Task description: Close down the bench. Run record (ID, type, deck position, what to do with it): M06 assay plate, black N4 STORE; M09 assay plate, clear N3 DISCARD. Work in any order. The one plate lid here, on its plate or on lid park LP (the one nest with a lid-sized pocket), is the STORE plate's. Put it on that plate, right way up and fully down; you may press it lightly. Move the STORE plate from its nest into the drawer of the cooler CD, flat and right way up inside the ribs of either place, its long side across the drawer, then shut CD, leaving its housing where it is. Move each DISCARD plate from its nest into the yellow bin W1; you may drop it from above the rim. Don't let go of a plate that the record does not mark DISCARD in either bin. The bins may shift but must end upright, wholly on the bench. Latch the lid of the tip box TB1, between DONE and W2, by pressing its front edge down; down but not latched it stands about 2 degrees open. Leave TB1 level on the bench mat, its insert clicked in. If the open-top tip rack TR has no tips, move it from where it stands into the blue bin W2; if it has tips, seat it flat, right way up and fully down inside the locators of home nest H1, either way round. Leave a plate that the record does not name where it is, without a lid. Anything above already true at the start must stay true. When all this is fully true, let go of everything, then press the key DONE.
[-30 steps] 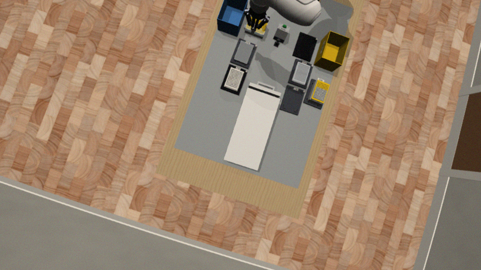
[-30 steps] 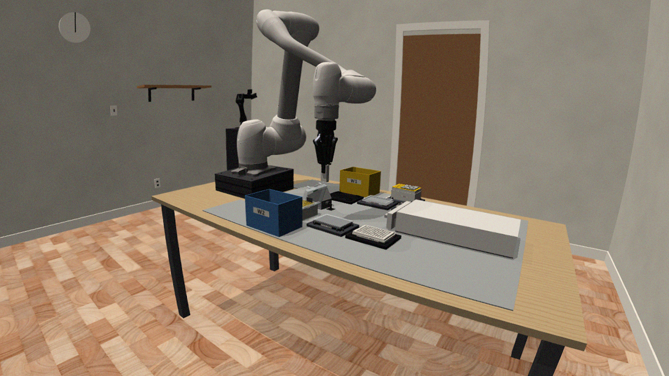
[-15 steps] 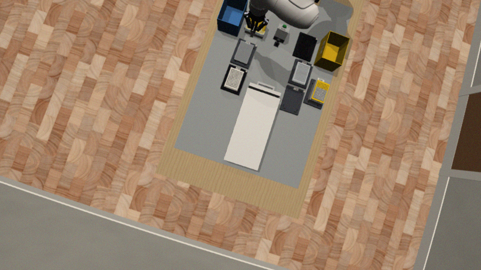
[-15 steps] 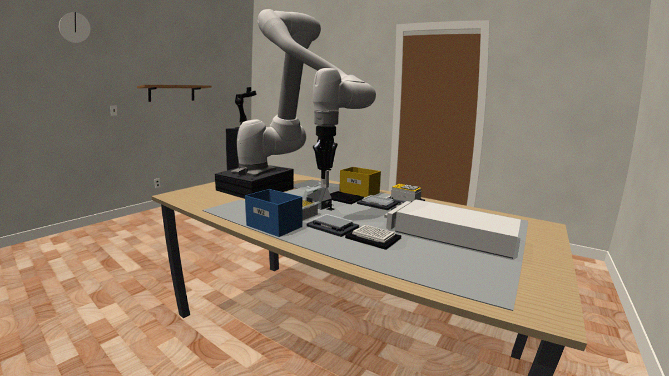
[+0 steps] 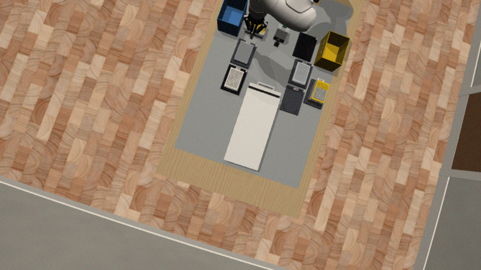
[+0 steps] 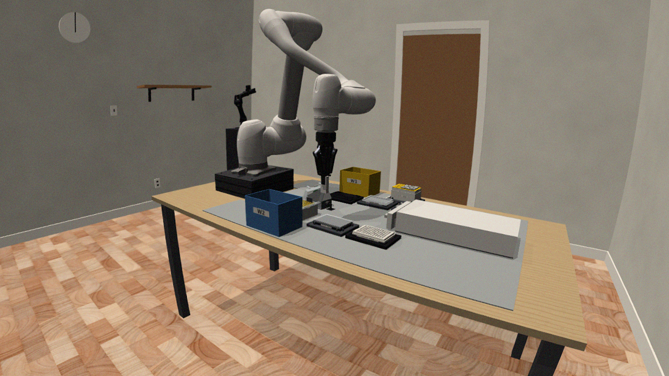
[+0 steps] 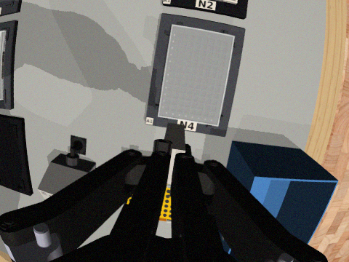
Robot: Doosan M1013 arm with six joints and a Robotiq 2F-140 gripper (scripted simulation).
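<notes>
Right now the insert is 12 cm behind my hand, 2 cm to the left of it and 10 cm below it. From my hand the other things lie so: grey plate lid (5 cm ahead, 3 cm to the right, 13 cm below); blue bin W2 (14 cm behind, 14 cm to the right, 12 cm below); done key box (12 cm behind, 18 cm to the left, 10 cm below).
</notes>
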